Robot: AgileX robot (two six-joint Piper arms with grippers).
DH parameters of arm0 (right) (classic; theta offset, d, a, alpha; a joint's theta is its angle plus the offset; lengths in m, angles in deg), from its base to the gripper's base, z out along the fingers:
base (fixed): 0 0 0 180
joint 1: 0 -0.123 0 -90
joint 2: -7.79 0 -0.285 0
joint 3: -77.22 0 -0.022 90
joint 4: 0 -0.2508 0 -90
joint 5: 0 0 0.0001 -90
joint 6: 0 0.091 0 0
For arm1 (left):
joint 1: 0 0.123 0 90
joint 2: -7.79 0 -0.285 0
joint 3: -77.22 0 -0.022 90
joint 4: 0 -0.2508 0 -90
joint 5: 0 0 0.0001 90
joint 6: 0 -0.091 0 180
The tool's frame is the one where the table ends.
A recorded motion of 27 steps. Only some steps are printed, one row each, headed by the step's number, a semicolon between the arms.
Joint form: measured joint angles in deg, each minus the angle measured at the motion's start. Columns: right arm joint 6, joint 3, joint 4, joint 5, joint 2, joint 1; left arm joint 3, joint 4, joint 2, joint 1, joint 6, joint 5.
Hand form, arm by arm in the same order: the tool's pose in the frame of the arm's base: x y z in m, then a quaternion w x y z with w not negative. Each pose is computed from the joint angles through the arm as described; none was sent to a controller.
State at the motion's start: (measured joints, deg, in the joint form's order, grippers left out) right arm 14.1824 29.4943 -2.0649 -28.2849 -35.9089 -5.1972; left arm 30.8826 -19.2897 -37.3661 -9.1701 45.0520 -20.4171
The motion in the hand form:
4: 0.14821 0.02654 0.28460 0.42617 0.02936 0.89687 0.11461; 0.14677 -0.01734 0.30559 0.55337 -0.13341 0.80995 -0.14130
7: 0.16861 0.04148 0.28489 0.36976 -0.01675 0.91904 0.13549; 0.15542 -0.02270 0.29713 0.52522 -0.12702 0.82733 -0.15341
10: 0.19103 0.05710 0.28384 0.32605 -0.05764 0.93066 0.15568; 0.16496 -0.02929 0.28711 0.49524 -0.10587 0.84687 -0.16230
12: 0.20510 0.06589 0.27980 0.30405 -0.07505 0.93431 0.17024; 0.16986 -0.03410 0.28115 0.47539 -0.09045 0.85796 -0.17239
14: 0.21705 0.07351 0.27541 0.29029 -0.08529 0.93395 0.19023; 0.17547 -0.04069 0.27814 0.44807 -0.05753 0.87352 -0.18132
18: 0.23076 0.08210 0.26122 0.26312 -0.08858 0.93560 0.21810; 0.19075 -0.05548 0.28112 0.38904 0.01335 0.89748 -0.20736
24: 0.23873 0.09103 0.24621 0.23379 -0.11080 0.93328 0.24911; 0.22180 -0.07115 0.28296 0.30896 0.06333 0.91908 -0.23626
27: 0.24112 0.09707 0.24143 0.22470 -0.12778 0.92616 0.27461; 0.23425 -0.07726 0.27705 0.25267 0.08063 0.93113 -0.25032
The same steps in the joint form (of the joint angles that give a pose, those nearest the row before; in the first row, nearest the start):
4: -8.52 3.24 -6.90 -2.64 -8.97 -2.17; 0.00 4.97 -3.26 0.00 -6.13 4.30
7: -15.64 7.72 -12.88 -6.77 -16.40 -4.16; 0.00 13.90 -6.27 0.00 -14.21 4.45
10: -21.44 12.18 -17.68 -9.38 -23.79 -6.03; 0.00 25.27 -9.81 0.00 -26.38 4.45
12: -25.10 14.29 -21.14 -10.03 -28.22 -6.68; 0.04 33.99 -11.88 0.00 -35.54 3.91
14: -29.21 15.76 -25.71 -10.03 -31.84 -6.92; 1.26 42.99 -14.37 0.00 -46.61 0.97
18: -34.64 16.34 -32.34 -9.91 -36.80 -6.92; 6.41 53.65 -20.35 0.00 -61.27 -7.85
24: -42.74 16.33 -39.70 -11.35 -41.07 -6.96; 14.85 57.24 -30.41 -0.04 -66.72 -17.89
27: -48.45 16.33 -44.98 -12.68 -42.82 -7.05; 18.25 57.63 -35.33 0.12 -67.45 -23.84

